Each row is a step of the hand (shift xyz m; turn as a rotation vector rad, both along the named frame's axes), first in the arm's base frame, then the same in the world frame.
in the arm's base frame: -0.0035 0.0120 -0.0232 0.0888 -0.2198 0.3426
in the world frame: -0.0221 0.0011 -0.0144 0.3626 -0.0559 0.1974
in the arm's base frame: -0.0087 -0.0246 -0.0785 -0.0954 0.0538 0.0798
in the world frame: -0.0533 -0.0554 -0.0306 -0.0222 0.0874 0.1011
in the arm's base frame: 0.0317 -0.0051 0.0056 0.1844 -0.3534 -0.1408
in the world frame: 0.0260 -0.0038 -0.0192 0.1263 -0.3882 -0.1098
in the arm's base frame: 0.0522 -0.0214 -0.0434 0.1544 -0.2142 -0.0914
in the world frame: 0.0099 -0.0405 -0.0577 0.1000 -0.2400 -0.1023
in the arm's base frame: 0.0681 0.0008 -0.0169 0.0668 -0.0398 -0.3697
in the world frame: 0.0322 -0.0099 -0.0615 -0.2033 -0.1976 -0.2497
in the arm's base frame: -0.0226 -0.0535 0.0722 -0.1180 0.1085 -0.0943
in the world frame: 0.0517 -0.0162 0.0752 -0.1749 0.0633 0.0016
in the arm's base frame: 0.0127 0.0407 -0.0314 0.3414 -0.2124 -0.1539
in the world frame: -0.0258 0.0226 -0.0403 0.1773 -0.2744 -0.2804
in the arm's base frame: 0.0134 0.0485 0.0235 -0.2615 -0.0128 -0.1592
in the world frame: 0.0108 0.0532 -0.0119 -0.2776 -0.0669 0.1112
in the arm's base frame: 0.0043 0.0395 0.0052 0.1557 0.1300 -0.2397
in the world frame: -0.0053 0.0377 -0.0126 -0.1050 0.0070 -0.2959
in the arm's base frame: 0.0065 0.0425 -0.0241 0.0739 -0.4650 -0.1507
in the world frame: -0.0252 0.0277 -0.0320 0.0806 -0.4877 0.0033
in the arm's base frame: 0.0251 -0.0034 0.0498 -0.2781 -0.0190 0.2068
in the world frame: 0.0522 0.0170 0.0105 -0.0305 0.0851 0.3351
